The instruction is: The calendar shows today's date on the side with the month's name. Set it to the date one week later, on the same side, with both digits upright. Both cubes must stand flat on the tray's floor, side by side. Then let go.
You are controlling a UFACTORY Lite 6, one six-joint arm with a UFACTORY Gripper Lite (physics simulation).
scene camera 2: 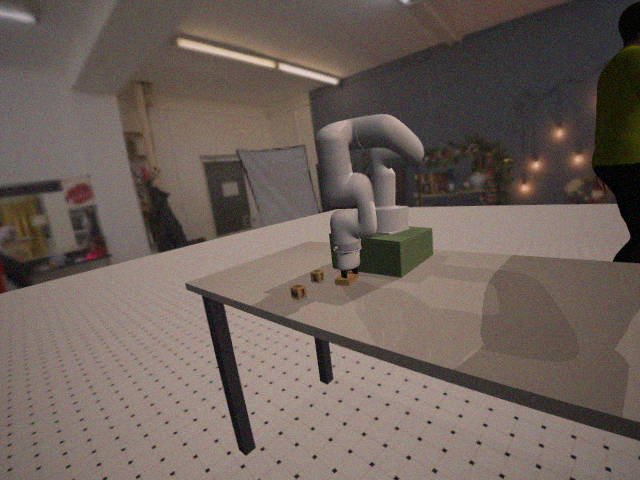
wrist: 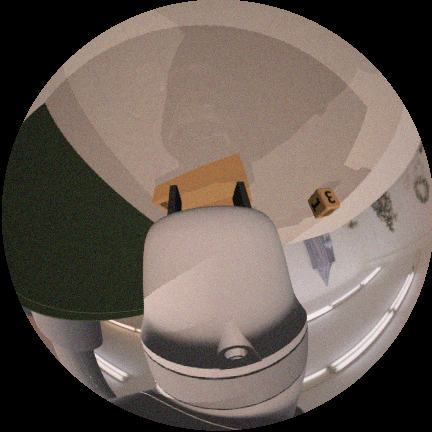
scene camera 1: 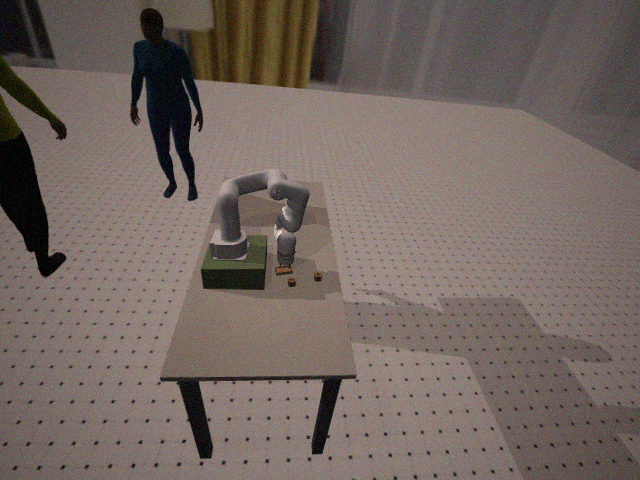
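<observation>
The orange calendar tray [scene camera 1: 283, 270] [scene camera 2: 343, 281] [wrist: 205, 176] lies beside the green block. My gripper [scene camera 1: 285, 265] [scene camera 2: 349, 273] [wrist: 207, 186] is open, pointing down low over the tray; its two black fingers stand apart near one long side, and whether they touch it is unclear. One digit cube [scene camera 1: 317, 276] [scene camera 2: 298, 291] [wrist: 324, 202] stands on the table farther from the base, showing a 3 and a 1 in the wrist view. The other cube [scene camera 1: 291, 282] [scene camera 2: 316, 275] stands nearer the tray and does not show in the wrist view. The month's name is not legible.
The green block [scene camera 1: 233, 275] [scene camera 2: 385, 255] [wrist: 65, 215] carries the arm's base close to the tray. The table [scene camera 1: 258, 335] [scene camera 2: 439, 320] extends around them, with its edge beyond the farther cube. Two people stand on the floor away from the table.
</observation>
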